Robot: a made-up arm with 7 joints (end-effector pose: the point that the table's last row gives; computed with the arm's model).
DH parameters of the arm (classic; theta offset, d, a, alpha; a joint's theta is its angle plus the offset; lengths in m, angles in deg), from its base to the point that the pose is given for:
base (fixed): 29.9 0 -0.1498 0
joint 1: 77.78 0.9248 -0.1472 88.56
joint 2: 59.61 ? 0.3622 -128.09
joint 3: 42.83 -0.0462 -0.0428 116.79
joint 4: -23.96 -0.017 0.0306 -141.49
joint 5: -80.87 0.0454 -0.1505 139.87
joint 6: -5.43 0.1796 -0.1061 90
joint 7: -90 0.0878 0.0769 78.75
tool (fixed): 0 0.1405 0 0
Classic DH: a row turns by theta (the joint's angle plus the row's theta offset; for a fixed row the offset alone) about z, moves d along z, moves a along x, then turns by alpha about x.
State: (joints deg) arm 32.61 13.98 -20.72 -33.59 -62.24 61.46 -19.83
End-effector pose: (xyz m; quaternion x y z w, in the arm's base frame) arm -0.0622 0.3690 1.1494 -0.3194 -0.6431 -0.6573 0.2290
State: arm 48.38 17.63 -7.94 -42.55 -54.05 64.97 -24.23
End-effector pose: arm -0.1020 0.3737 1.1264 -0.1393 -0.7153 -0.6685 0.1488
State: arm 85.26 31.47 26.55 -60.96 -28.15 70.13 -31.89
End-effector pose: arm -0.1422 0.4506 1.2224 -0.2293 0.5815 0.7788 0.0526
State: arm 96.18 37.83 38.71 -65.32 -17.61 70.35 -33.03
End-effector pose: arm -0.1479 0.4864 1.2821 -0.2783 0.4930 0.8158 0.1180
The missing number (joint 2, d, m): 0.1226
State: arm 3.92 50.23 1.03 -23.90 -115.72 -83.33 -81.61
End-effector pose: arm -0.0762 0.1958 1.2472 -0.0951 0.7841 0.5678 0.2319
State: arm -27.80 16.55 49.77 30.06 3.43 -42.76 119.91
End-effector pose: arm 0.1477 -0.0811 1.0838 -0.4585 -0.6403 0.1330 0.6017
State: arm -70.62 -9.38 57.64 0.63 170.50 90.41 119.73
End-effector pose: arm 0.0660 -0.0742 1.1351 -0.6484 -0.2872 0.6934 0.1274
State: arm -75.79 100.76 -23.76 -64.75 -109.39 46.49 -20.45
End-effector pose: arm -0.1983 -0.6684 1.2828 0.3352 -0.4626 0.8201 0.0327
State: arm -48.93 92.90 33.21 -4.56 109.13 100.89 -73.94
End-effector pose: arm -0.0484 -0.7107 1.2981 0.2082 0.1457 0.0099 0.9671
